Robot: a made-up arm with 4 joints.
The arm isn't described. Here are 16 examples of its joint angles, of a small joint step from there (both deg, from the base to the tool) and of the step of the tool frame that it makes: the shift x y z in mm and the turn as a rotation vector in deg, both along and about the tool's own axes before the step.
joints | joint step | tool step
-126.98 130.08 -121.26 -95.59 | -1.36 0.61 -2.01 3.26 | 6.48 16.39 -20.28 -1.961 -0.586 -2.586
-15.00 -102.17 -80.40 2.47 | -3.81 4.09 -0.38 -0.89 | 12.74 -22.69 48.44 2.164 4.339 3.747
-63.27 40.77 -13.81 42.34 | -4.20 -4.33 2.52 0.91 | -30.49 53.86 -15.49 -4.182 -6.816 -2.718
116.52 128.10 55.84 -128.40 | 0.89 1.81 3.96 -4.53 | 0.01 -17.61 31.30 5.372 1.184 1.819
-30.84 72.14 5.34 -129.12 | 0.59 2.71 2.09 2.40 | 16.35 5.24 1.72 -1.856 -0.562 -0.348
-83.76 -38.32 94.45 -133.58 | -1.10 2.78 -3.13 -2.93 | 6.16 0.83 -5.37 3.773 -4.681 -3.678
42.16 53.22 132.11 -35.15 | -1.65 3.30 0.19 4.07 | -5.50 16.58 -12.30 -2.459 2.802 -1.396
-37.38 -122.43 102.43 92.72 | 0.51 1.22 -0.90 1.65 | -4.99 -2.32 -5.74 -1.297 -0.499 2.093
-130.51 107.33 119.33 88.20 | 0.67 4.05 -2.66 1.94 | -20.35 -13.71 -8.17 -2.039 0.760 6.700
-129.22 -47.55 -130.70 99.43 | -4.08 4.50 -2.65 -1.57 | -20.69 -60.68 0.08 -2.508 -1.305 7.030
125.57 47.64 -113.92 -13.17 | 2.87 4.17 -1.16 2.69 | 5.68 -32.88 55.06 -1.907 5.782 1.612
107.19 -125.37 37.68 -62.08 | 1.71 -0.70 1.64 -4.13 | -9.63 -16.54 12.45 3.664 0.461 2.824
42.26 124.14 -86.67 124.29 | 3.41 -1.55 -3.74 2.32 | 0.08 28.83 -52.27 -4.122 -3.629 0.104
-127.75 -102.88 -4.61 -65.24 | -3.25 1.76 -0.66 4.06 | 18.86 9.37 2.68 -0.834 0.734 -2.339
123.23 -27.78 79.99 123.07 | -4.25 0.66 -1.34 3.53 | -3.33 -15.30 15.24 0.540 -0.135 2.341
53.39 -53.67 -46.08 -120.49 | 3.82 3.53 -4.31 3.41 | 29.88 42.76 -43.63 -3.648 -7.119 -5.032
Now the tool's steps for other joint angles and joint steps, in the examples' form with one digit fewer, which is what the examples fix.
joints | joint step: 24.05 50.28 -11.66 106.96 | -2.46 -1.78 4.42 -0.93
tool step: -0.5 24.4 28.4 -1.18 0.54 -6.31
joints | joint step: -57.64 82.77 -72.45 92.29 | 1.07 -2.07 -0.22 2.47
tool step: -2.7 23.7 -22.0 -2.01 -0.85 -1.91
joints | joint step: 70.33 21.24 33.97 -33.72 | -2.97 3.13 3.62 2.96
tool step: 9.7 4.1 -24.8 -2.29 1.13 2.71
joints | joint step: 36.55 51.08 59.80 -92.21 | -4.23 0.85 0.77 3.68
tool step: 7.9 -2.4 -33.0 -3.04 4.18 -0.11
